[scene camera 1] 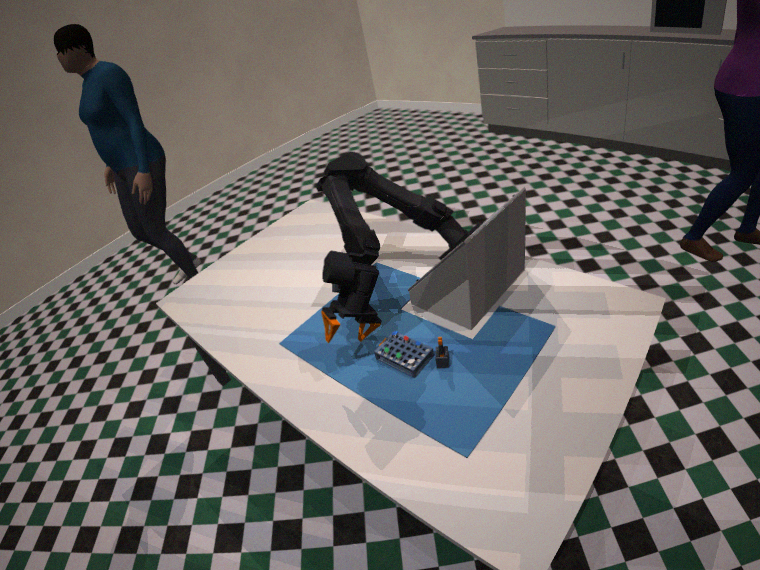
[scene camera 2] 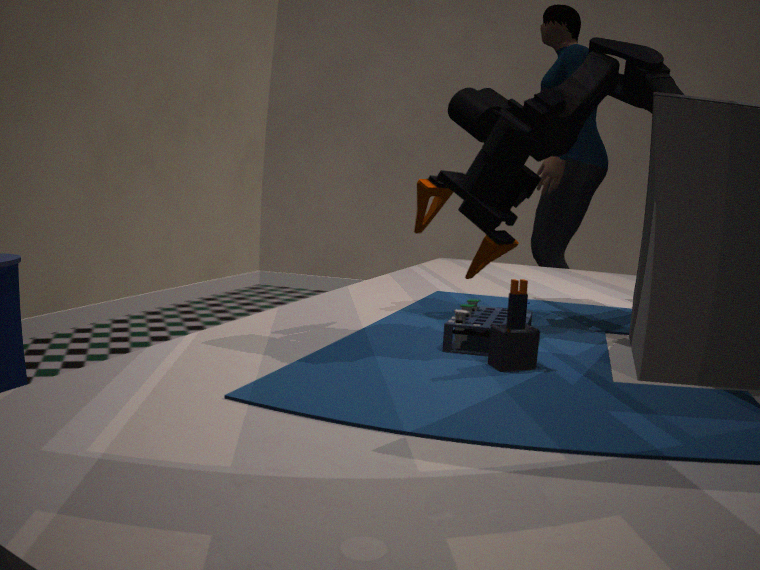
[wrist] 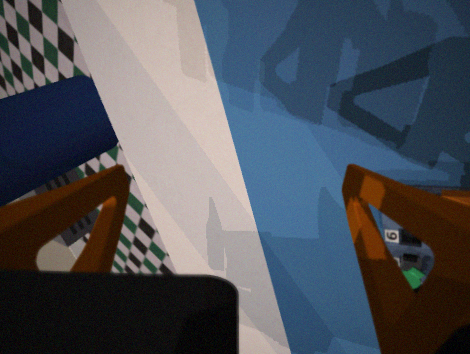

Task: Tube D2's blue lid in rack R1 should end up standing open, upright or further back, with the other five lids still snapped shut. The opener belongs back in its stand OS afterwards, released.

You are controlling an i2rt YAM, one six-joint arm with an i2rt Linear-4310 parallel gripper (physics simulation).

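Frame: origin at the arm's base, x ahead, y left, z up, level; centimetres.
Seen in the pictures: gripper, fingertip midpoint: (scene camera 1: 343, 341) (scene camera 2: 442, 254) (wrist: 235, 176); arm's base, link origin: (scene camera 1: 461, 242).
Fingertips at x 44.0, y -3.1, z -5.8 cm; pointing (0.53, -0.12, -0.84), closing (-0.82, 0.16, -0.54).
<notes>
Pixels of each thing's top centre, then the offset from my fingertips to it. Level surfaces: height alone.
- Rack R1, top centre: (scene camera 2: 494, 305) (scene camera 1: 401, 346) dy +9.7, dx -10.2, dz -4.3 cm
- small blue lid, top centre: (scene camera 1: 394, 333) dy +4.9, dx -12.4, dz -4.3 cm
- green lid, top centre: (wrist: 407, 280) dy +7.6, dx -7.0, dz -4.3 cm
- dark opener with orange top prongs, top centre: (scene camera 2: 519, 280) (scene camera 1: 439, 339) dy +19.0, dx -15.1, dz +0.0 cm
- blue mat, surface height: dz -8.5 cm
- white table, surface height: dz -8.8 cm
Rack R1 (scene camera 1: 392, 363) (scene camera 2: 447, 338) stands on the blue mat, with small coloured lids on it. A small blue lid (scene camera 1: 395, 334) shows at its far edge in scene camera 1; its angle is too small to tell. A green lid (wrist: 414, 278) shows through the right finger's opening in the wrist view. The dark opener with orange top prongs (scene camera 1: 440, 341) (scene camera 2: 516, 309) stands upright in its dark stand OS (scene camera 1: 442, 360) (scene camera 2: 513, 349), beside the rack. My gripper (scene camera 1: 345, 340) (scene camera 2: 443, 255) (wrist: 235, 176) is open and empty, tilted, above the mat's edge and left of the rack in scene camera 1.
A tall grey panel (scene camera 1: 491, 263) (scene camera 2: 699, 245) stands behind the rack and stand, close to the arm. The blue mat (scene camera 1: 466, 417) (scene camera 2: 380, 392) lies on the white table (scene camera 1: 491, 490). A blue cylindrical object (wrist: 50, 130) is beyond the table edge. Two people stand away from the table.
</notes>
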